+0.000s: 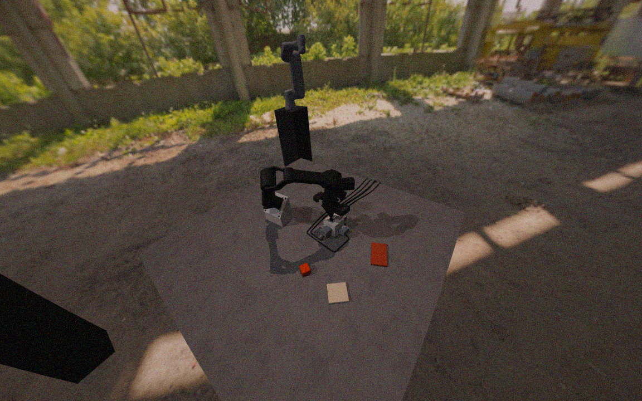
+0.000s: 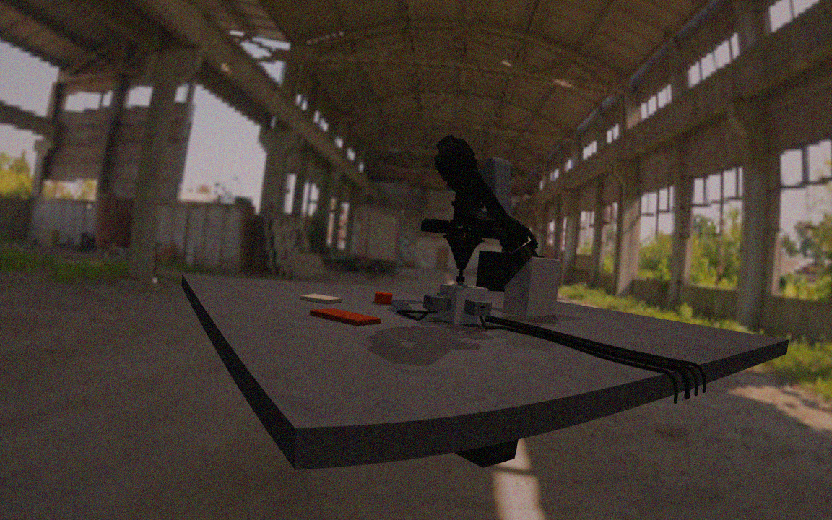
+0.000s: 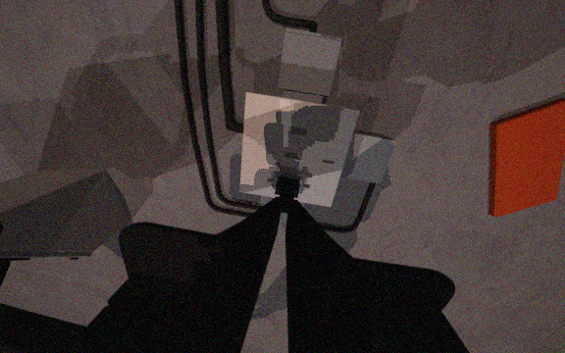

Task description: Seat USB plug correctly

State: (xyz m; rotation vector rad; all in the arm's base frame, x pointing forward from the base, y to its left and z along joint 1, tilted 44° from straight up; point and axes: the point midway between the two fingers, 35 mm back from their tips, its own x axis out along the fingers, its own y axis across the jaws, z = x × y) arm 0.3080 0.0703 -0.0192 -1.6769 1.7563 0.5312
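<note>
The black USB plug lies 20 mm below my gripper tip. Also, from my gripper tip: red block: 260 mm to the right, 100 mm below, 30 mm ahead; then orange flat slab: 270 mm ahead, 100 mm below, 10 mm to the right; then beige tile: 270 mm to the right, 200 mm ahead, 100 mm below.
</note>
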